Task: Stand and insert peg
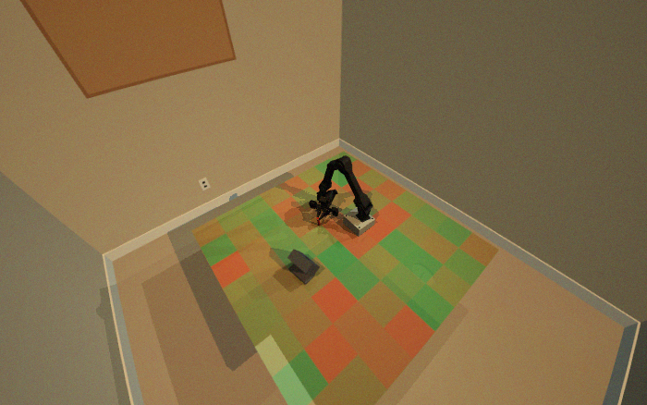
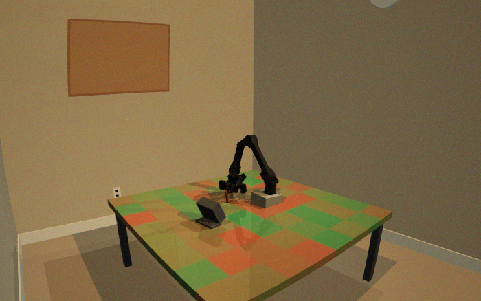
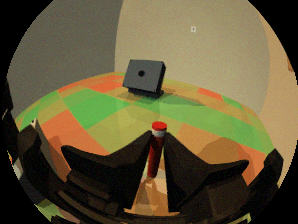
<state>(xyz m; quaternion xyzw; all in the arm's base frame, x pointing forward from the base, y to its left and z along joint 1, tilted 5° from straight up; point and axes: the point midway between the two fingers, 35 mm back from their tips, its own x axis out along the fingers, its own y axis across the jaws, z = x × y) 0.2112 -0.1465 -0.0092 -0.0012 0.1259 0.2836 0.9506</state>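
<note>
The red peg is 1 cm below my gripper tip. From my gripper tip the other things lie so: dark sloped panel 21 cm to the left, 21 cm ahead.
</note>
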